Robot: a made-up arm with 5 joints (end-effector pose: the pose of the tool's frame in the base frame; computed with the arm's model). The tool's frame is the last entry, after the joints.
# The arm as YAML. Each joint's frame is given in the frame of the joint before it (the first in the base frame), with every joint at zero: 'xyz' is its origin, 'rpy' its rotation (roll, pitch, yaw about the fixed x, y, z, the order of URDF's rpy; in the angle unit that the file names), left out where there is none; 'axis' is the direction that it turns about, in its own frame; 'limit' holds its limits. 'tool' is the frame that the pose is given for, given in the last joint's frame.
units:
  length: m
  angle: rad
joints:
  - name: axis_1
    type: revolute
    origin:
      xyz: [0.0, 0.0, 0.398]
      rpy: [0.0, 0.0, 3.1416]
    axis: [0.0, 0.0, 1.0]
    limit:
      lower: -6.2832
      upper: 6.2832
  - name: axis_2
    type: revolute
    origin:
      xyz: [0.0, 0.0, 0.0]
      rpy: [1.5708, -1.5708, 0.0]
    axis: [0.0, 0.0, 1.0]
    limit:
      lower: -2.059
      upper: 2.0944
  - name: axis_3
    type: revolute
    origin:
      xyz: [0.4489, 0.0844, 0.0]
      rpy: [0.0, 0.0, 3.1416]
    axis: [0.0, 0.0, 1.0]
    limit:
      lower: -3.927
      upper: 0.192
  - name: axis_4
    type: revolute
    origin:
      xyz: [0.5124, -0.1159, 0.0]
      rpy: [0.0, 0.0, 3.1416]
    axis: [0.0, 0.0, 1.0]
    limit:
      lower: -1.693
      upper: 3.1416
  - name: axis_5
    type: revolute
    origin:
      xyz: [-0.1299, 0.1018, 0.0]
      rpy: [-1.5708, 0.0, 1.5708]
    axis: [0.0, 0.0, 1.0]
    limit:
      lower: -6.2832
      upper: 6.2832
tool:
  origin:
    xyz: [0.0, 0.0, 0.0]
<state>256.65 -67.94 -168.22 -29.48 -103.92</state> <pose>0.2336 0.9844 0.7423 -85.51 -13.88 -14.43</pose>
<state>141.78 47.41 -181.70 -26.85 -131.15</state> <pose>-0.4864 0.3830 1.2363 14.43 12.28 -167.81</pose>
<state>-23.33 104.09 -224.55 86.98 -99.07</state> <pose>0.8763 -0.3779 0.5143 146.85 4.99 74.25</pose>
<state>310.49 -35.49 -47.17 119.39 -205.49</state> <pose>0.2175 -0.2548 0.6970 162.20 -32.67 161.24</pose>
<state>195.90 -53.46 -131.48 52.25 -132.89</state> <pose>0.4266 0.1215 1.3965 38.46 30.02 -106.30</pose>
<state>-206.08 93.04 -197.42 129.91 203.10</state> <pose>-0.8508 0.4164 0.3683 -169.39 -23.36 -51.38</pose>
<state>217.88 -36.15 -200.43 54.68 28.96</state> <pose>0.6269 0.4877 1.1222 0.92 1.66 66.85</pose>
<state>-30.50 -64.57 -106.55 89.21 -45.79</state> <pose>-0.2254 0.1328 1.2736 101.22 -43.66 51.70</pose>
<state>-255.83 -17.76 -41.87 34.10 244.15</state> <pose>-0.1449 0.5740 0.6188 156.74 10.83 -142.21</pose>
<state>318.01 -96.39 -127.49 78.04 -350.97</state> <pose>-0.6730 0.6058 0.8856 -6.08 -33.68 148.88</pose>
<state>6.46 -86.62 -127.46 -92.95 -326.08</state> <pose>-0.8631 -0.0977 0.7087 143.51 41.49 -41.69</pose>
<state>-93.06 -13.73 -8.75 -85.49 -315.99</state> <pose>-0.0198 -0.3701 0.5619 -64.98 -43.17 159.23</pose>
